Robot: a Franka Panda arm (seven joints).
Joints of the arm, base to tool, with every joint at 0 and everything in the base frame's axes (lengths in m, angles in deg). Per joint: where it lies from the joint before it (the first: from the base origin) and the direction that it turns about. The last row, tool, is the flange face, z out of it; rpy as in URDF.
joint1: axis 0 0 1 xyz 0 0 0.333
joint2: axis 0 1 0 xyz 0 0 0
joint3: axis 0 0 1 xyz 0 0 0.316
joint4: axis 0 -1 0 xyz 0.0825 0 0
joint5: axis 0 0 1 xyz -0.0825 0 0.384
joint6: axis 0 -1 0 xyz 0 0 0
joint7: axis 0 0 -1 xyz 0.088 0 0
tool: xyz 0 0 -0.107 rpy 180 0 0
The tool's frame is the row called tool.
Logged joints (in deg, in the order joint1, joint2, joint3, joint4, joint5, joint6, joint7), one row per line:
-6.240, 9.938, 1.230, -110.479, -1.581, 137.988, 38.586
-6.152, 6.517, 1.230, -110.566, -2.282, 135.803, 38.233
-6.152, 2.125, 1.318, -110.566, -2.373, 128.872, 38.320
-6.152, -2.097, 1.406, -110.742, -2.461, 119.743, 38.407
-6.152, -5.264, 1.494, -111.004, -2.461, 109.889, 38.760
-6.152, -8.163, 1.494, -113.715, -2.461, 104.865, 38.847
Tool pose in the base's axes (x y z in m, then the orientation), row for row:
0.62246, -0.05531, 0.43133, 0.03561, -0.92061, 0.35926, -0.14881
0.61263, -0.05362, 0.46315, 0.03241, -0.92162, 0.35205, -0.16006
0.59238, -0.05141, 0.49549, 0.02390, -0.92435, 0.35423, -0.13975
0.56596, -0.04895, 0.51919, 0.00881, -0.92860, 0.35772, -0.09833
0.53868, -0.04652, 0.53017, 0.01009, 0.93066, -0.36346, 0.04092
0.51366, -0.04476, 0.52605, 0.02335, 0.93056, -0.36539, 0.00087
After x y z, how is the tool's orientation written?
As a quaternion, w x y z.
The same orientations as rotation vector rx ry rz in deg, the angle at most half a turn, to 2 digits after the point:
-162.05, 63.24, -26.20
-162.55, 62.09, -28.23
-163.90, 62.81, -24.78
-166.22, 64.03, -17.60
166.45, -65.01, 7.32
165.06, -64.81, 0.15

